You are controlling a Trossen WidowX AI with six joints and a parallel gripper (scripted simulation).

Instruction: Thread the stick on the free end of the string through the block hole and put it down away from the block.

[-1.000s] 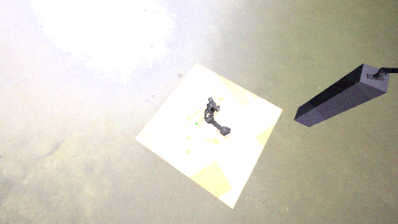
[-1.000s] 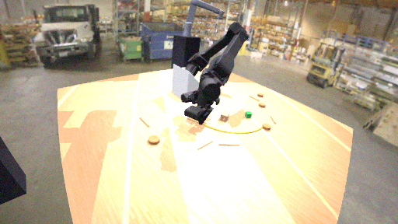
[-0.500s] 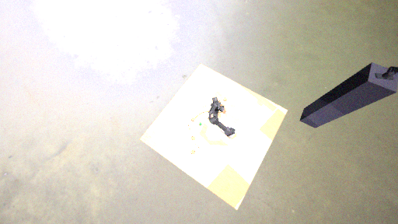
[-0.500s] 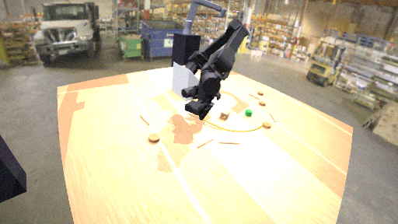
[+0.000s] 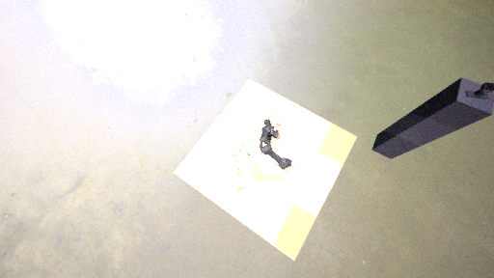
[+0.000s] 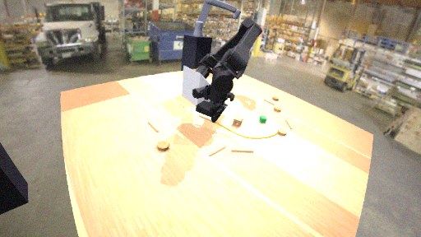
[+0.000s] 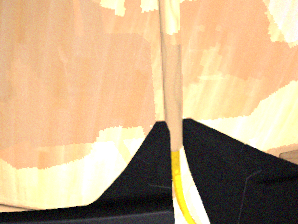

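Right now the wooden block is 4 cm ahead of my gripper tip, 11 cm to the left of it and 2 cm below it. From my gripper tip the other things lie so: green object: 9 cm ahead, 23 cm to the left, 2 cm below; then thin wooden stick: 1 cm behind; then round wooden button: 20 cm ahead, 22 cm to the left, 3 cm below.
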